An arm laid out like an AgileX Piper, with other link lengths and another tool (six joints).
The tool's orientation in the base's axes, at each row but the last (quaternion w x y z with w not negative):
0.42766, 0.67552, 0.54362, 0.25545
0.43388, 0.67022, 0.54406, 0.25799
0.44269, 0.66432, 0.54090, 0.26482
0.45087, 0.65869, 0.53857, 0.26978
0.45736, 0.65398, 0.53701, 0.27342
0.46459, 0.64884, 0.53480, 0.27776
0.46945, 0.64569, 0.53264, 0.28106
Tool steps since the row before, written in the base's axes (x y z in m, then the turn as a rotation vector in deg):
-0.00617, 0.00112, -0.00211, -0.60, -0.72, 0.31
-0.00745, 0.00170, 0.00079, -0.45, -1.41, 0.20
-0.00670, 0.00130, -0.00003, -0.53, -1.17, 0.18
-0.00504, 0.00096, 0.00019, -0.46, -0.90, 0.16
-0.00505, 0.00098, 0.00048, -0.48, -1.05, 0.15
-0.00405, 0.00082, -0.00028, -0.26, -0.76, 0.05
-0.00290, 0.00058, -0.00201, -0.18, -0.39, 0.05
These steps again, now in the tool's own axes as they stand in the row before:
-0.00040, -0.00504, -0.00427, -0.89, -0.01, -0.43
-0.00053, -0.00314, -0.00699, -1.49, -0.01, -0.04
-0.00060, -0.00330, -0.00594, -1.28, -0.07, -0.17
-0.00049, -0.00219, -0.00462, -1.00, -0.06, -0.19
-0.00051, -0.00186, -0.00479, -1.15, -0.08, -0.15
-0.00029, -0.00201, -0.00361, -0.80, -0.07, -0.01
0.00003, -0.00305, -0.00187, -0.43, -0.03, -0.06

